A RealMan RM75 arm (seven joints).
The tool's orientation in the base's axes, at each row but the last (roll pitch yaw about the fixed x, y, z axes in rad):
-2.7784, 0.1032, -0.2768
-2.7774, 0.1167, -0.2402
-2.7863, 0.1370, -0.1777
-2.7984, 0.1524, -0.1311
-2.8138, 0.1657, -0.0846
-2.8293, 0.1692, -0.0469
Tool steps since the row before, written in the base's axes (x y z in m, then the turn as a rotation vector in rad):
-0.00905, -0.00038, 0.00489, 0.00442, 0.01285, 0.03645
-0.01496, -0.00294, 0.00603, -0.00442, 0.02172, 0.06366
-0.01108, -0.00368, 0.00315, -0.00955, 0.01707, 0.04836
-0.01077, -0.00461, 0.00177, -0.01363, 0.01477, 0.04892
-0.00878, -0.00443, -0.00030, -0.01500, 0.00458, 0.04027
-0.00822, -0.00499, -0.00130, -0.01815, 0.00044, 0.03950
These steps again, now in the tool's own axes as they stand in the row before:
-0.00906, 0.00124, -0.00473, -0.00302, -0.02559, -0.02914
-0.01444, 0.00443, -0.00638, -0.01681, -0.04086, -0.05091
-0.01059, 0.00463, -0.00355, -0.01891, -0.03024, -0.03807
-0.01023, 0.00556, -0.00222, -0.02269, -0.02759, -0.03900
-0.00821, 0.00542, -0.00007, -0.02177, -0.01509, -0.03415
-0.00764, 0.00592, 0.00085, -0.02454, -0.01063, -0.03427

